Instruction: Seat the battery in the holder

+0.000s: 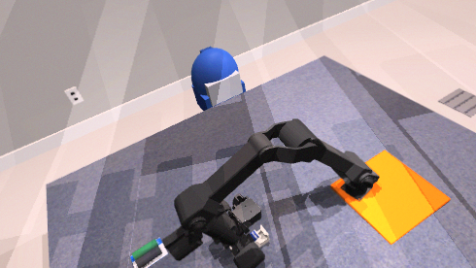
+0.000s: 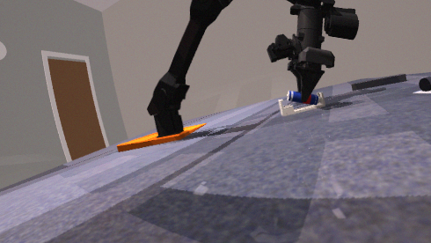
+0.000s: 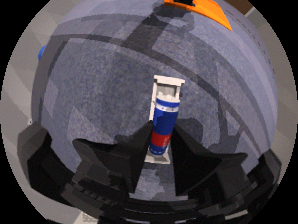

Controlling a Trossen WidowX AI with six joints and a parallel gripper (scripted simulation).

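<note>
Right now my gripper tip is 10 mm below the battery. Round my gripper tip: dark flat bar (300 mm ahead, 90 mm to the left).
</note>
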